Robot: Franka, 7 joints.
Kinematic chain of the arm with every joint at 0, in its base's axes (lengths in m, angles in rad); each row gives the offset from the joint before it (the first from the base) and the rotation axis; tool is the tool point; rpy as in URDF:
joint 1: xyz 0 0 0.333 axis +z
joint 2: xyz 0 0 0 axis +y
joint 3: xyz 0 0 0.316 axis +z
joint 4: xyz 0.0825 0 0 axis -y
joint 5: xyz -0.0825 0 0.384 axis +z
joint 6: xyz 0 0 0 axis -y
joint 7: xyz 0.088 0 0 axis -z
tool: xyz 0 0 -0.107 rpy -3.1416 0 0
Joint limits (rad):
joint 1: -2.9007..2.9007
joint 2: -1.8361..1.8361
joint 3: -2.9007..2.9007
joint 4: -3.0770..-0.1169
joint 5: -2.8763..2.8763
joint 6: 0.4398..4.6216
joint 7: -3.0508..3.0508
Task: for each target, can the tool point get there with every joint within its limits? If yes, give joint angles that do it. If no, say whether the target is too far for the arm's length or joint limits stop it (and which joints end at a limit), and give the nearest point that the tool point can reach.
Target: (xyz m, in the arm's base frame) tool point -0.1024 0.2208 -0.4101
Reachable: no: joint limits stop it (at a limit: joint 2) | nearest point -0.1039 0.2240 -0.3595 | short by 0.051 m
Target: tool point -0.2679 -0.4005 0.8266
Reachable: yes | joints 1.8604 -0.2701 2.1801 -1.4207 0.6174 4.2826 0.3328
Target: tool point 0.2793 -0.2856 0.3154
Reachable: yes | joints -2.0965 -0.2012 1.5338 -2.8211 -2.4066 1.2438 0.1701
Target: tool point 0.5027 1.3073 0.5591
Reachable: no: too far | nearest point 0.3040 0.7905 0.4697 | short by 0.561 m
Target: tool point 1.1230 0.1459 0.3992
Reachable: no: too far | nearest point 0.8493 0.1103 0.3831 | short by 0.276 m
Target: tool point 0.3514 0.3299 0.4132
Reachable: yes | joints 2.1320 -0.8909 -1.3778 -2.4315 -1.4049 2.6551 0.5029
